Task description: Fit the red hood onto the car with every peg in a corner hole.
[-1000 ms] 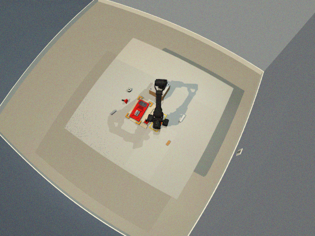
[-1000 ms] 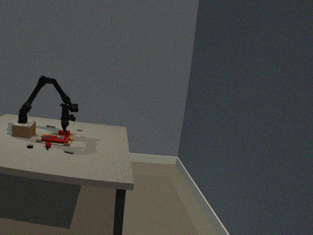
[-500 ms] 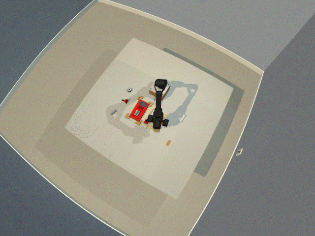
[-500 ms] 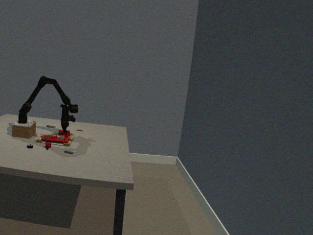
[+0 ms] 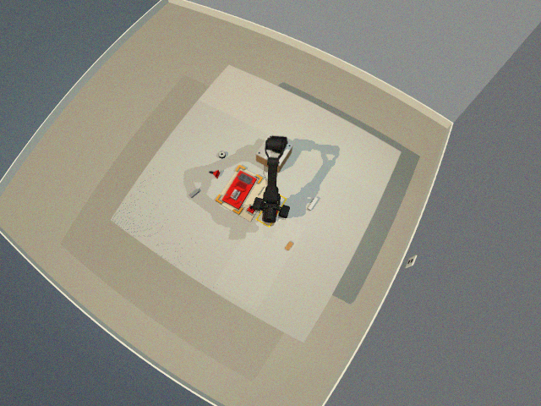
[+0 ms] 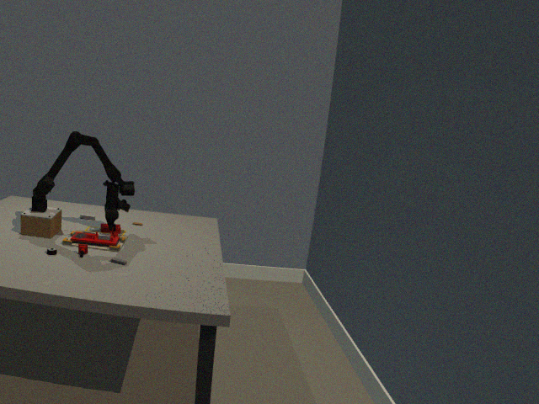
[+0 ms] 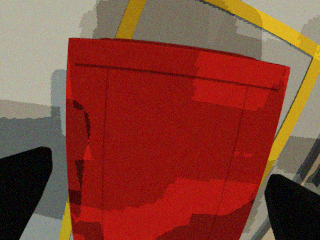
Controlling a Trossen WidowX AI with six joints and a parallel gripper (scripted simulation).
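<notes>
My gripper tip is right at the red hood. From my gripper tip the other things lie so: dark ring (380 mm to the right, 230 mm behind, 10 mm below).
</notes>
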